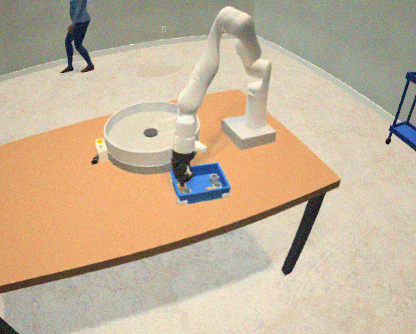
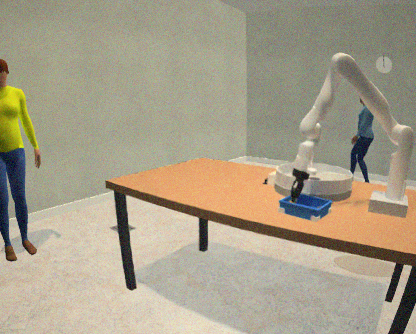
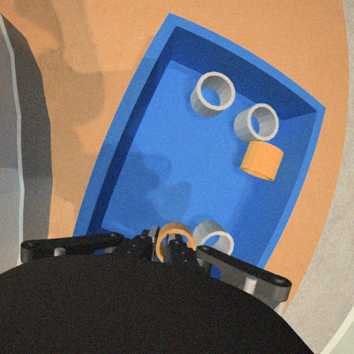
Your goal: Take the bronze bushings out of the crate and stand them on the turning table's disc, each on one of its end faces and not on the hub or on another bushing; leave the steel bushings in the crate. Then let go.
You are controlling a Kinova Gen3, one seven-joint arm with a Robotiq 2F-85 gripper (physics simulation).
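Pixels of known places: gripper, fingertip midpoint: (image 1: 179, 188); arm's base, origin of the base link: (image 1: 253, 124) (image 2: 394, 198).
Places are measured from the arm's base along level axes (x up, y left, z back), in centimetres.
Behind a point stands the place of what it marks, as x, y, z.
The blue crate (image 1: 200, 184) {-5.1, 25.5, -35.0} (image 2: 310, 211) {-2.0, 34.3, -30.8} (image 3: 190, 150) stands beside the turning table (image 1: 131, 142) {-0.2, -2.9, -55.8} (image 2: 332, 176) {3.2, -7.5, -36.2}, which has a dark hub (image 1: 150, 132) {0.5, -6.6, -46.5}. My gripper (image 1: 182, 184) {-4.7, 25.7, -43.0} (image 2: 294, 200) {-4.7, 25.7, -43.0} (image 3: 162, 237) reaches into the crate and is shut on the wall of a bronze bushing (image 3: 175, 228), one finger in its bore and one outside. This bushing's bore faces up; its lower end is hidden. Another bronze bushing (image 1: 210, 188) {-1.9, 31.9, -33.7} (image 3: 261, 161) lies on its side. A steel bushing (image 1: 187, 191) {-3.8, 29.0, -41.2} (image 3: 207, 231) stands close beside the held one. Two steel bushings (image 3: 199, 103) (image 3: 244, 125) stand near the far end.
The turning table has a raised pale rim (image 1: 137, 155) {3.2, 11.7, -55.6} (image 2: 310, 187) {1.3, 13.2, -40.3}. A small white box with a yellow top (image 1: 100, 148) {0.3, -2.4, -69.8} is beside it. The arm's base (image 1: 247, 134) {0.2, 6.9, -6.9} (image 2: 388, 204) {-0.7, 9.1, -1.7} stands on the table. Two people (image 1: 78, 30) (image 2: 12, 125) are on the floor away from the table.
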